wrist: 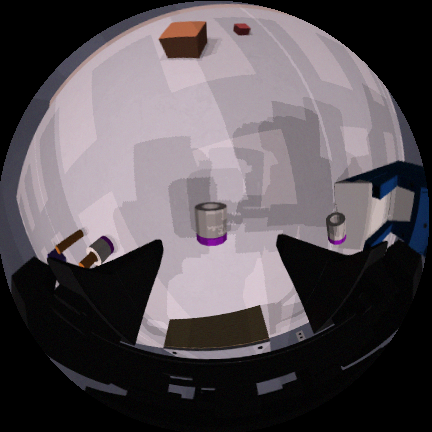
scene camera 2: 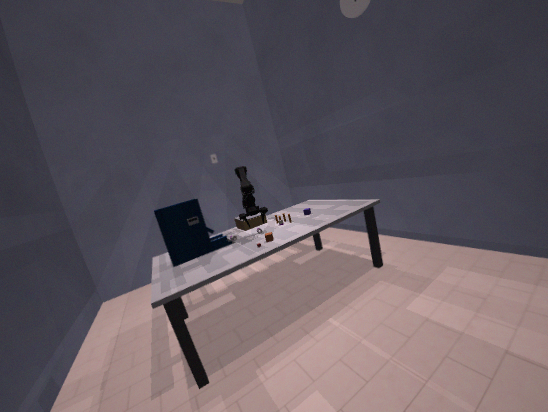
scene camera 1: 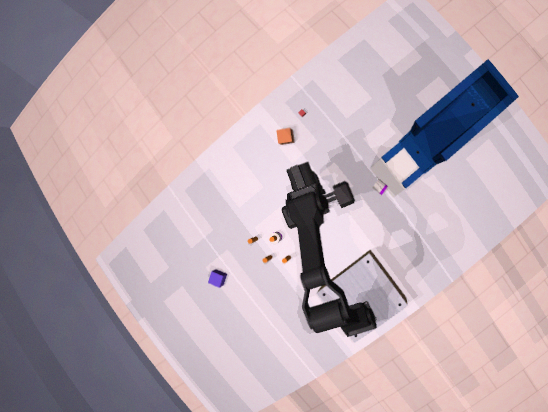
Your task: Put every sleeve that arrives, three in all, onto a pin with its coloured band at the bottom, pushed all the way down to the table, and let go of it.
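Several orange-tipped brown pins (scene camera 1: 267,258) (scene camera 2: 290,218) (wrist: 70,241) stand left of the arm in scene camera 1. One grey-white sleeve (scene camera 1: 278,235) (scene camera 2: 281,223) (wrist: 102,250) is on a pin, its purple band at the table end. A second sleeve (wrist: 211,220) (scene camera 2: 259,231) lies on its side on the table, ahead of and between the fingertips in the wrist view; the arm hides it in scene camera 1. A third sleeve (scene camera 1: 379,186) (wrist: 336,227) (scene camera 2: 233,239) lies on its side at the chute's mouth. My gripper (scene camera 1: 317,206) (scene camera 2: 255,223) (wrist: 220,243) is open and empty above the table.
A blue chute (scene camera 1: 417,151) (scene camera 2: 182,232) (wrist: 400,167) with a pale lip stands at the right of scene camera 1. An orange block (scene camera 1: 285,136) (scene camera 2: 269,237) (wrist: 183,40), a small red cube (scene camera 1: 302,113) (wrist: 242,29) and a purple block (scene camera 1: 217,278) (scene camera 2: 307,211) stand on the table.
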